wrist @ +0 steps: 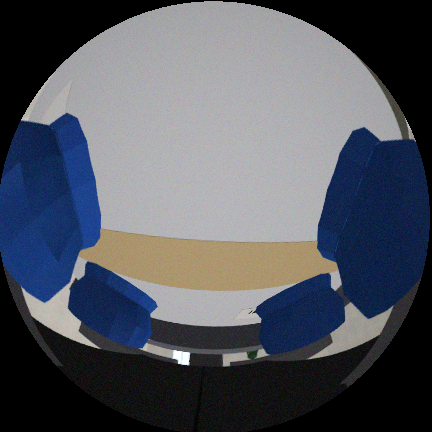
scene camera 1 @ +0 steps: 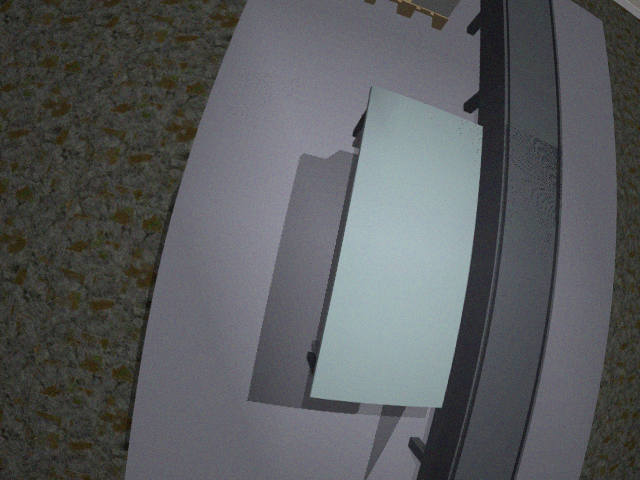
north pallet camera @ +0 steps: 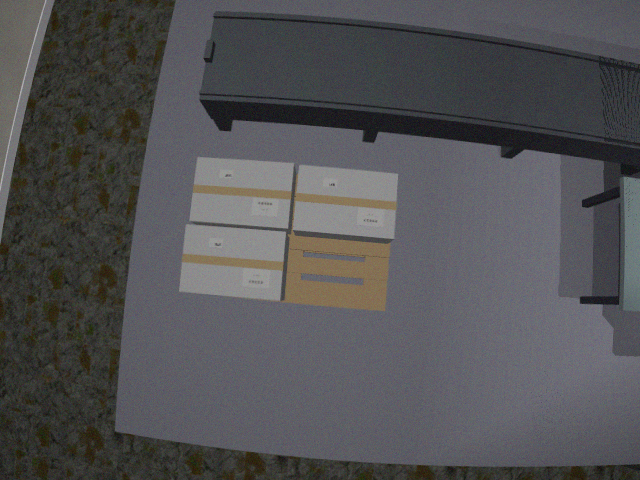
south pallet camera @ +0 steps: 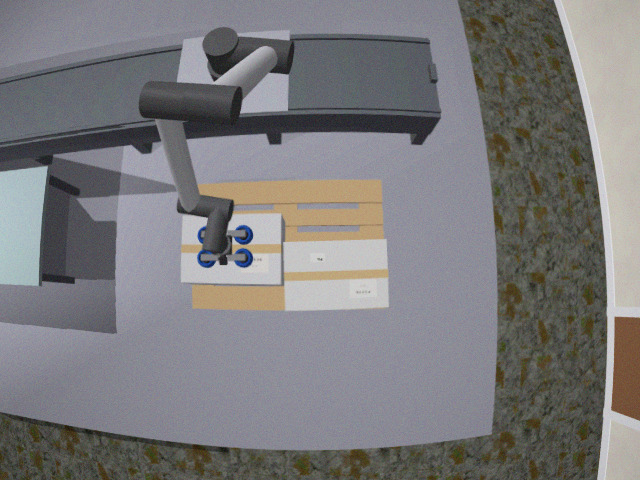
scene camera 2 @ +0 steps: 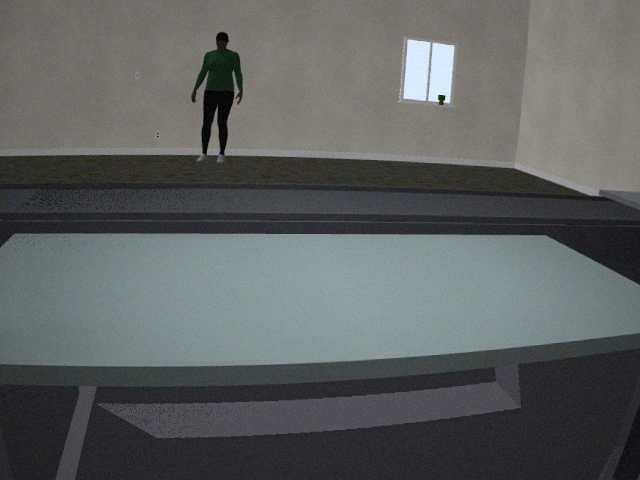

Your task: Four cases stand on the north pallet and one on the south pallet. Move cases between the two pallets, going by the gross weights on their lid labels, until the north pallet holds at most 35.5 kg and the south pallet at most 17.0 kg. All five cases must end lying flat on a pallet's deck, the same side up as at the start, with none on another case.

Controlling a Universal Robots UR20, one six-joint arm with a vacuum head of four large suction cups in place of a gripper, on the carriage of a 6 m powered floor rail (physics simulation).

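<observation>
My suction gripper is shut on a white case with a tan tape band. That case is level, over the left part of the south pallet, low at the deck; whether its underside touches is hidden. A second white case lies flat on the pallet's front right, close beside it. On the north pallet, three cases lie flat: back left, back right and front left. Its front right deck is bare. The label weights are too small to read.
A pale green table stands between the pallets. The floor rail runs behind them, with my carriage at the south end. A person in green stands beyond the rail.
</observation>
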